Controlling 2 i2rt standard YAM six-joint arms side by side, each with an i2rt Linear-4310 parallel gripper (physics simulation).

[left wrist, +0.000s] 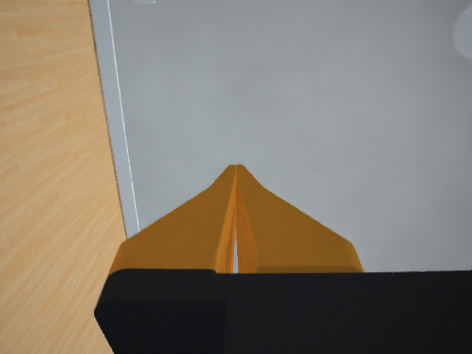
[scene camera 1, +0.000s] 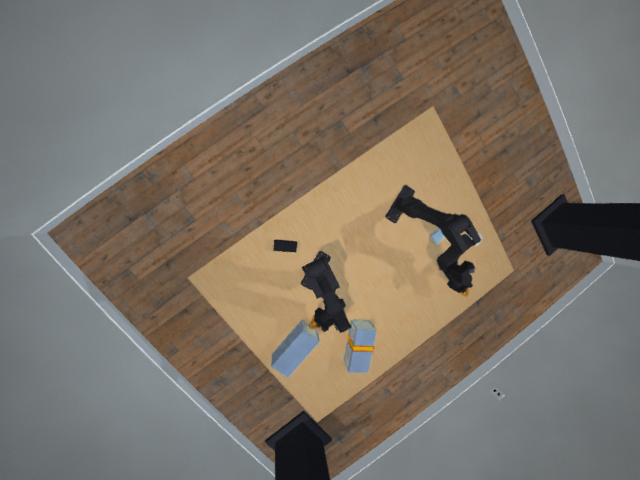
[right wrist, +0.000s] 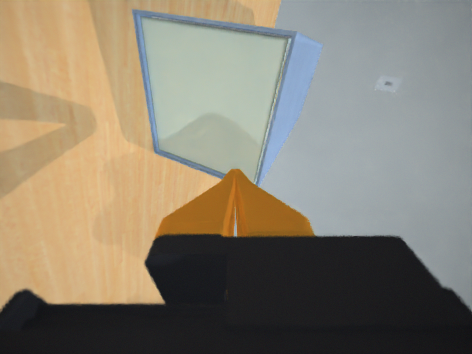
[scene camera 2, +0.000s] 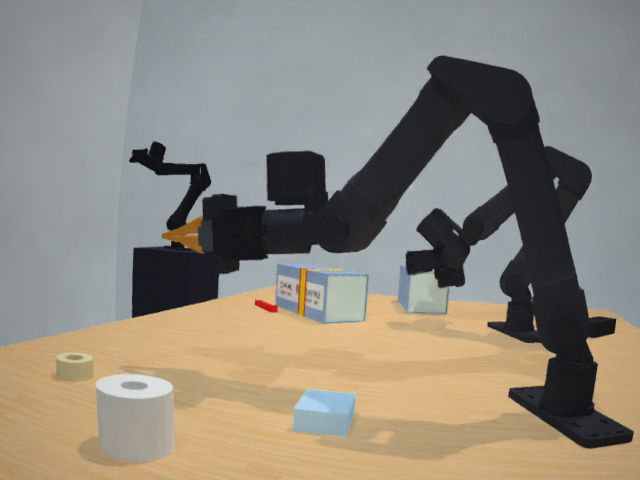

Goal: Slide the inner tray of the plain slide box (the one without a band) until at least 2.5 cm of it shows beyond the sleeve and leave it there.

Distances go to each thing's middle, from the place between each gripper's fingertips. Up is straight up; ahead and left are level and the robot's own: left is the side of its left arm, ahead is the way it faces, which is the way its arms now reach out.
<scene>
Now: the tape ring (scene camera 2: 76, 367) 170 mm below my left hand, 140 mm to the left of it and 50 mm ahead of it. From my left hand the other things lie so: white roll (scene camera 2: 135, 413) (270 mm to the left, 150 mm below, 130 mm behind); then banded box (scene camera 2: 328, 295) (590 mm to the right, 130 mm below, 80 mm behind); then light blue block (scene camera 2: 321, 412) (270 mm behind, 170 mm below, 120 mm to the left).
Now: the plain slide box (scene camera 2: 404, 280) 13 cm to the right of my right hand, 6 cm ahead of it and 4 cm below it. Round my right hand: tape ring 85 cm to the left, 41 cm ahead, 8 cm below; then banded box 28 cm ahead, 13 cm to the left, 4 cm below; then light blue block 84 cm to the left, 9 cm ahead, 8 cm below.
</scene>
